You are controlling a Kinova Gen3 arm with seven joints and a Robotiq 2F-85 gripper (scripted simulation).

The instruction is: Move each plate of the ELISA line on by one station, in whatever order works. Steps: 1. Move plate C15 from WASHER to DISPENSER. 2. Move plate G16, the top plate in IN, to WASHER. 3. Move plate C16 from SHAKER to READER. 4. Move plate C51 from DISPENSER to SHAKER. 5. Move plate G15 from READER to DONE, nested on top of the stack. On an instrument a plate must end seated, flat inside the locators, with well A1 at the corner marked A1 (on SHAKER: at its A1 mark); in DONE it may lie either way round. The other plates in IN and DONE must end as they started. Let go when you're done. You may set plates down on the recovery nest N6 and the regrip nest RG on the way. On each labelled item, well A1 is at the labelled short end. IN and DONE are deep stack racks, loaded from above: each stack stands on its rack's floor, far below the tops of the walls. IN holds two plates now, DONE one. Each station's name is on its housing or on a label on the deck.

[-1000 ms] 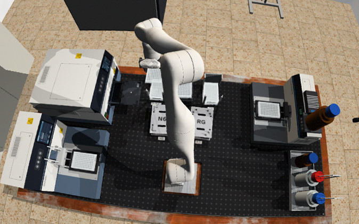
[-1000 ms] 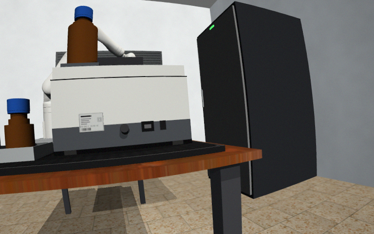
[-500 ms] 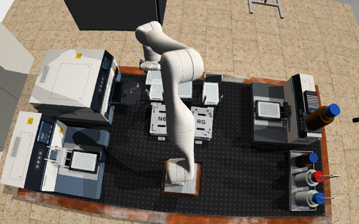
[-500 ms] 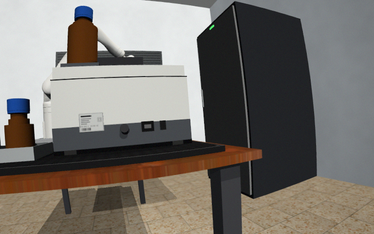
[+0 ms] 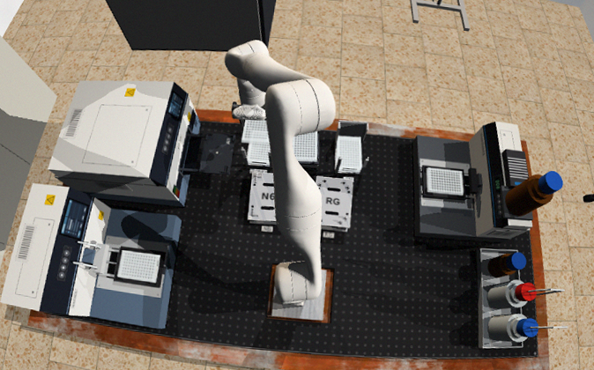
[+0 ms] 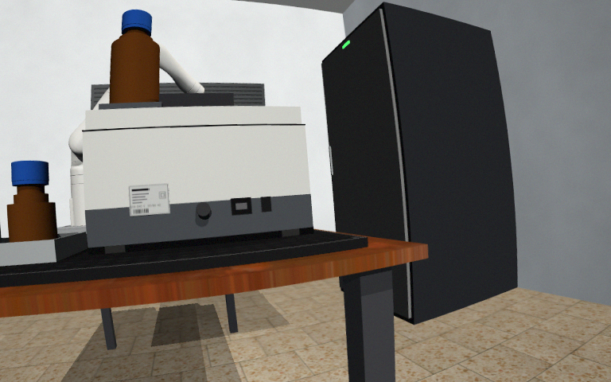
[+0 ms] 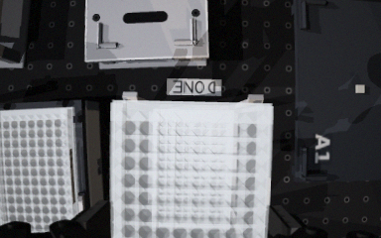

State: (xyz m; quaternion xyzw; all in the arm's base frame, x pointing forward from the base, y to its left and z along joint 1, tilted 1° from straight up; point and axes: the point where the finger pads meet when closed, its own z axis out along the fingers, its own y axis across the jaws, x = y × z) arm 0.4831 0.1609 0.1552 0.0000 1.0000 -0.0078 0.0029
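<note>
My gripper is now 90 mm past the DONE label and 180 mm above it. Also, from my hand: N6 nest label: 290 mm behind, 50 mm to the right, 180 mm below.
</note>
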